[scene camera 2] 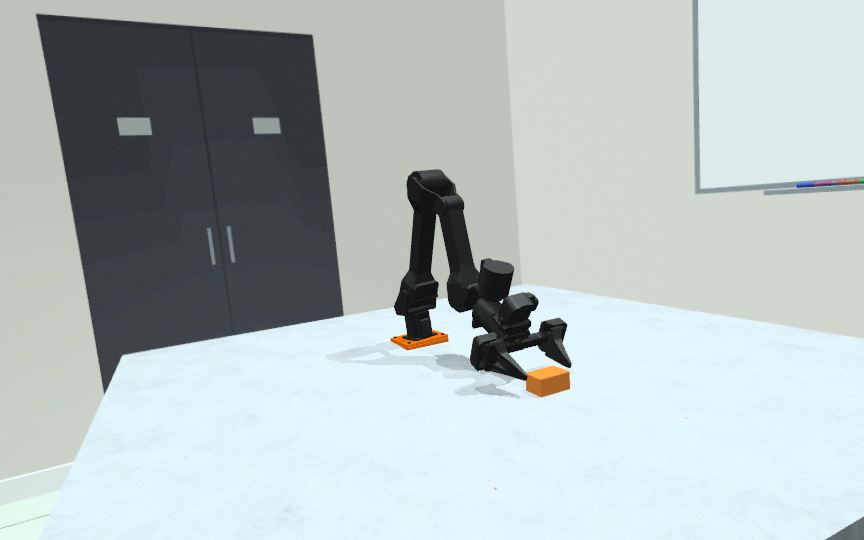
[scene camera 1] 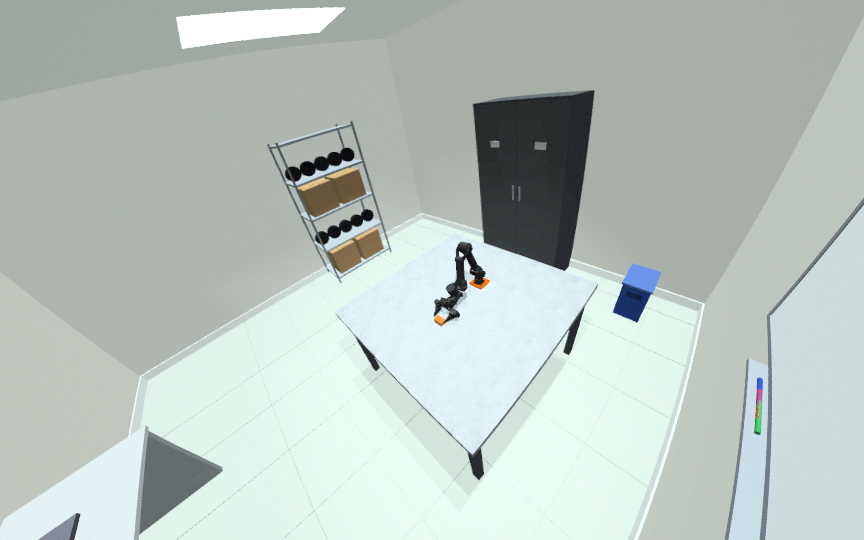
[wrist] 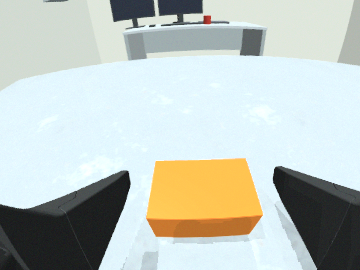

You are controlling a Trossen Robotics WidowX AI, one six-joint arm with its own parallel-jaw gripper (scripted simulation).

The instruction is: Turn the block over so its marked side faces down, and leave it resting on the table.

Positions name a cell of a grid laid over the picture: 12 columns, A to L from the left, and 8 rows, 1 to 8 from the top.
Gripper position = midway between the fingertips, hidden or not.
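Note:
An orange block (scene camera 2: H6) is visible to me, and the wrist view shows the block (wrist: G6) too. As for my gripper (scene camera 2: H6), which is also there in the wrist view as the gripper (wrist: G6), it is open, and it holds nothing.

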